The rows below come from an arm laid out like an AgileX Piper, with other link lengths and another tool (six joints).
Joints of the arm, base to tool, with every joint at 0 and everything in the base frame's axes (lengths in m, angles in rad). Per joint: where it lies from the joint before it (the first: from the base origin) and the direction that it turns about. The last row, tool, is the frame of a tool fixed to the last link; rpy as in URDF.
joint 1: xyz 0 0 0.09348 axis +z
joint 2: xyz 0 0 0 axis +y
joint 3: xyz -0.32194 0 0.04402 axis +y
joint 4: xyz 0.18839 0 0.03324 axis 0.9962 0 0.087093
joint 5: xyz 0 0 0 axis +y
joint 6: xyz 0.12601 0 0.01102 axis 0.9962 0 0.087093
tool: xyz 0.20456 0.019 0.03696 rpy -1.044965 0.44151 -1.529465
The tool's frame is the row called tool.
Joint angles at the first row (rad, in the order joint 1, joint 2, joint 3, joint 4, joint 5, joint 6):
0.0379, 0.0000, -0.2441, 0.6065, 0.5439, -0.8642
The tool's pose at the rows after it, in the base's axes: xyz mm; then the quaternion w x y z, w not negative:
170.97 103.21 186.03 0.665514 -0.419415 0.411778 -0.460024
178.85 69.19 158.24 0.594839 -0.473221 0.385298 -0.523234
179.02 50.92 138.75 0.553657 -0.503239 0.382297 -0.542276
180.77 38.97 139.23 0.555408 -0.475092 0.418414 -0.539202
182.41 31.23 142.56 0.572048 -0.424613 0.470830 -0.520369
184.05 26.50 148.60 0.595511 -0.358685 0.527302 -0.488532
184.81 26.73 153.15 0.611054 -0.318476 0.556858 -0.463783
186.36 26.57 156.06 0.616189 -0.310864 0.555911 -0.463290
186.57 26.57 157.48 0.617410 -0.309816 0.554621 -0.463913
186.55 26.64 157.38 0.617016 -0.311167 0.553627 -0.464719
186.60 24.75 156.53 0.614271 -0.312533 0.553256 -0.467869
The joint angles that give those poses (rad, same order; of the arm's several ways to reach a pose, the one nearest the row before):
0.0379, 0.0000, -0.2110, 0.5149, 0.4635, -0.7727
0.0379, 0.0000, -0.1974, 0.2463, 0.4688, -0.7204
0.0379, 0.0000, -0.1974, 0.1095, 0.5110, -0.6770
0.0379, 0.0000, -0.1994, 0.0385, 0.5160, -0.5301
0.0379, 0.0000, -0.1994, 0.0000, 0.5166, -0.3438
0.0379, 0.0000, -0.1994, -0.0133, 0.5112, -0.1415
0.0379, 0.0000, -0.1994, 0.0000, 0.5045, -0.0379
0.0379, 0.0000, -0.1883, 0.0001, 0.4793, -0.0259
0.0379, 0.0000, -0.1883, -0.0001, 0.4750, -0.0258
0.0379, 0.0000, -0.1883, -0.0001, 0.4751, -0.0296
0.0379, 0.0000, -0.1883, -0.0131, 0.4773, -0.0241

